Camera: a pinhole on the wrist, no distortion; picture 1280 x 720 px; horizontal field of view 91.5 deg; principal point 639.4 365.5 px. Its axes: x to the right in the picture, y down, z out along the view. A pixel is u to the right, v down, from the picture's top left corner.
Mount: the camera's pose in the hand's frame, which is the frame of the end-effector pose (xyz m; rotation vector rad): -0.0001 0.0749 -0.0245 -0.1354 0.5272 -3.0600
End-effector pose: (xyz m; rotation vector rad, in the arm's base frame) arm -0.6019 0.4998 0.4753 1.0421 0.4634 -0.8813
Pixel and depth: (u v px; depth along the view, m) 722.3 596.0 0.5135
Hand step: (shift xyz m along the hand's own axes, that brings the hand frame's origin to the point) -0.0177 -0.2779 0.3993
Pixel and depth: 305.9 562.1 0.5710
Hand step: 0.3595 -0.2699 0.4266
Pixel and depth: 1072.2 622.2 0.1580
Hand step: -0.0937 -0.0441 0.1108
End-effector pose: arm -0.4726 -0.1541 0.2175 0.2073 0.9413 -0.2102
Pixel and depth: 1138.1 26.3 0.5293
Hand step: -0.3785 0.1499 0.6028
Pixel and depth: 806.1 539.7 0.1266
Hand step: -0.0216 -0.0021 0.0852
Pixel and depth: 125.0 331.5 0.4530
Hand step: 0.4130 -0.0346 0.3791
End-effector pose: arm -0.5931 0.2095 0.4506 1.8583 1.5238 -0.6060
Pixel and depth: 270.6 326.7 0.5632
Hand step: 0.3825 -0.0634 0.4892
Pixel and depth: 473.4 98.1 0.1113
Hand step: 0.0387 0.0843 0.0936
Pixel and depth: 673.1 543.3 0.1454
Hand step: 0.0061 -0.0129 0.0987
